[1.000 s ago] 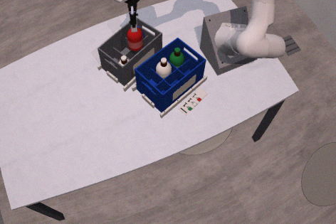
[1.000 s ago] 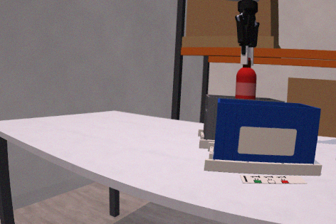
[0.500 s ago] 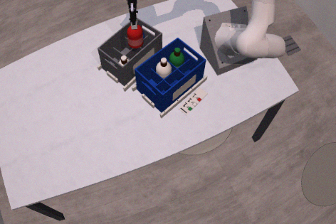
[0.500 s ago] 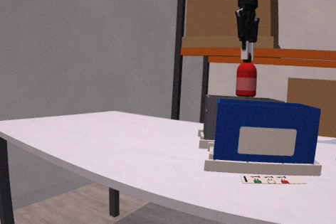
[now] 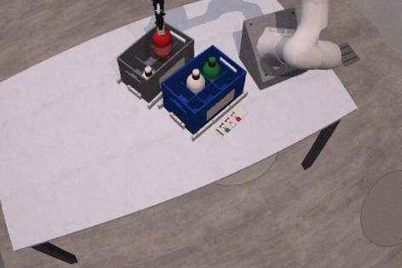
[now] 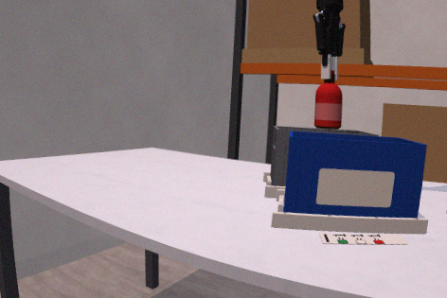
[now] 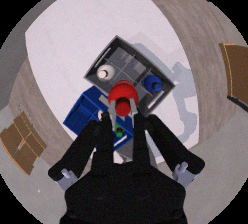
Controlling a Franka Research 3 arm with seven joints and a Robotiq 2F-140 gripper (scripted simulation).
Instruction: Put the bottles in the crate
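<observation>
Now: hand 8 cm above the red bottle. Round my hand: green bottle (26 cm below, 17 cm behind, 9 cm to the left); blue bottle (26 cm below, 12 cm to the right, 4 cm behind); grey crate (26 cm below, 4 cm to the right, 2 cm ahead).
</observation>
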